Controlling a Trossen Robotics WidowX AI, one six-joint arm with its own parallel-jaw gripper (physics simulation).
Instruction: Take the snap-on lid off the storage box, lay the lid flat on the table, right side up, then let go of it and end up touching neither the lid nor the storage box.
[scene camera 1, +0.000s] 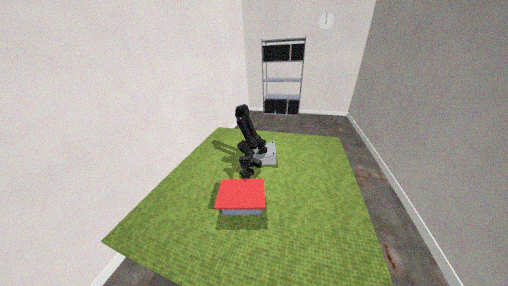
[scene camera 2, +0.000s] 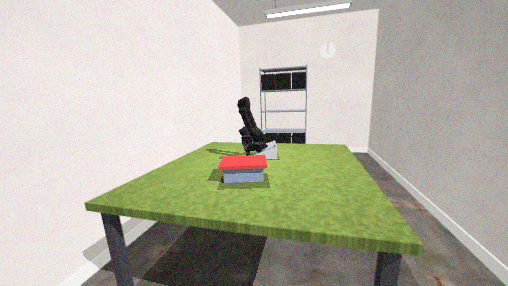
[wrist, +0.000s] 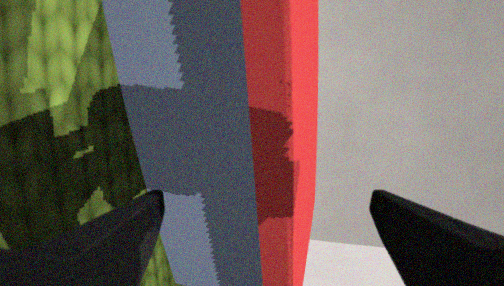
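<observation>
The storage box (scene camera 1: 242, 212) (scene camera 2: 243, 176) (wrist: 195, 150) is blue-grey and stands on the green table (scene camera 1: 310, 220) (scene camera 2: 320, 195). The red lid (scene camera 1: 242, 194) (scene camera 2: 243, 162) (wrist: 304, 100) lies flat on top of the box. My gripper (scene camera 1: 246, 176) (wrist: 269, 201) is open and empty, at the side of the box that faces the arm. In the wrist view the lid's edge and the box's side wall show between and beyond the two fingertips, one fingertip on the box wall's side and the other beyond the lid's top. In scene camera 2 the fingers are partly hidden behind the lid.
The arm's light grey base plate (scene camera 1: 270, 155) (scene camera 2: 271, 151) stands behind and right of the gripper. A shelf unit (scene camera 1: 283, 80) (scene camera 2: 283, 110) stands at the far wall. A pale wall runs along the table's left side.
</observation>
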